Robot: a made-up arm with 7 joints.
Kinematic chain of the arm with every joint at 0, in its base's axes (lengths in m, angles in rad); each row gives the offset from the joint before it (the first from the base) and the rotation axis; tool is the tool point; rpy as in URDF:
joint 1: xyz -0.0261 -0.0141 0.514 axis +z
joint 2: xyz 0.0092 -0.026 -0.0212 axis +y
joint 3: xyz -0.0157 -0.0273 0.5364 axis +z
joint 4: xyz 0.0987 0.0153 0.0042 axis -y
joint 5: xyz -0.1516 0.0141 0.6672 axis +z
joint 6: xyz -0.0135 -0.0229 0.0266 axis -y
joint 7: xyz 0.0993 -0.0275 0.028 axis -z
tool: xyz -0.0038 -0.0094 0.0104 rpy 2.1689 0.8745 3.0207
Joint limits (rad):
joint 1: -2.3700..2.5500
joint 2: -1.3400..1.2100
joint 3: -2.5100..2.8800
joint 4: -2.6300..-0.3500
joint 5: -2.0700..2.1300
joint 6: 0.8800..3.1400
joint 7: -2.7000..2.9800
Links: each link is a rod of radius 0.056 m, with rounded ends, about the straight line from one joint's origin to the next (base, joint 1, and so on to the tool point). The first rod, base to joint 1, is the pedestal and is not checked.
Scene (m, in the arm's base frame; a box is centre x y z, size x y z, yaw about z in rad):
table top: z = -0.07
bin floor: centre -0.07 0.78 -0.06 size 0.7 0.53 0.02 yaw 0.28
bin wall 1: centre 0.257 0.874 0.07 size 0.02 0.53 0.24 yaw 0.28
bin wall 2: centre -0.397 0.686 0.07 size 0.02 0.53 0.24 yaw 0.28
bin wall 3: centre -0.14 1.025 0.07 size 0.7 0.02 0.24 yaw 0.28
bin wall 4: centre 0 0.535 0.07 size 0.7 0.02 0.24 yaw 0.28
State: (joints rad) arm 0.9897 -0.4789 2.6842 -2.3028 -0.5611 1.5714 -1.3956
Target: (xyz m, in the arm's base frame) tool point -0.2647 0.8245 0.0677
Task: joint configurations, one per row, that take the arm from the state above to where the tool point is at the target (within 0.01 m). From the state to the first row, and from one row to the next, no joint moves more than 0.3 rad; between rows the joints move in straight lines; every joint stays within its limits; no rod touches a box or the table.
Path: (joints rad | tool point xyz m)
1: 0.9985 -0.2376 2.4186 -2.2579 -0.5482 1.5606 -1.3953 | -0.8270 -0.3154 0.5352
2: 1.0073 0.0036 2.1531 -2.2130 -0.5354 1.5498 -1.3950 | -0.8585 -0.0705 0.7329
3: 1.0162 0.2449 1.8875 -2.1681 -0.5225 1.5390 -1.3947 | -0.8081 0.2199 0.8288
4: 1.0250 0.4862 1.6220 -2.1232 -0.5096 1.5282 -1.3944 | -0.6978 0.5045 0.7943
5: 1.0338 0.7275 1.3564 -2.0783 -0.4967 1.5174 -1.3942 | -0.5548 0.7276 0.6312
6: 1.0426 0.9687 1.0908 -2.0334 -0.4839 1.5066 -1.3939 | -0.4047 0.8428 0.3713
7: 1.0515 1.2100 0.8253 -1.9885 -0.4710 1.4958 -1.3936 | -0.2648 0.8245 0.0677

